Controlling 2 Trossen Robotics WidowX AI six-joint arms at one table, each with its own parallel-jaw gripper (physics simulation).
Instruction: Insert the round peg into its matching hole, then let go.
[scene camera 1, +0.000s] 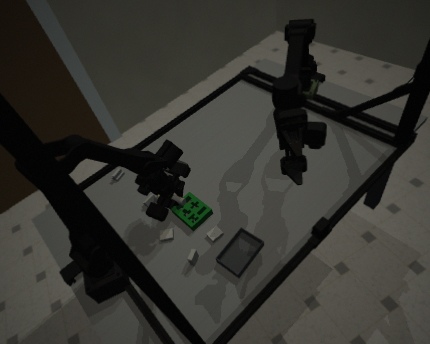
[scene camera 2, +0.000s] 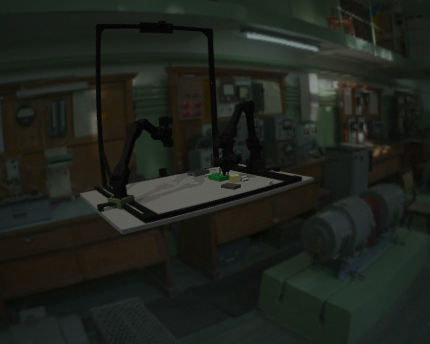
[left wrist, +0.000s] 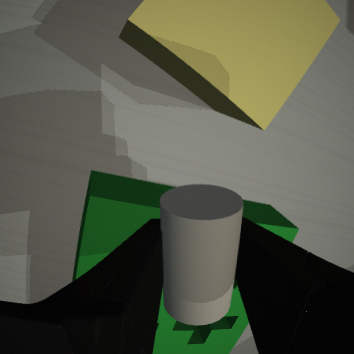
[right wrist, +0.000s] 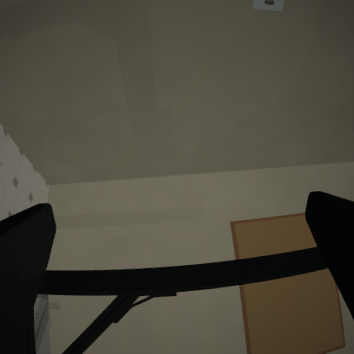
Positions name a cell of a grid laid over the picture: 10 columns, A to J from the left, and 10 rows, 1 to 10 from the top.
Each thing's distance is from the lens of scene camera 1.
my left gripper (scene camera 1: E6): 1.04 m
my right gripper (scene camera 1: G5): 0.70 m
green hole board (scene camera 1: E7): 0.99 m
dark tray (scene camera 1: F8): 0.93 m
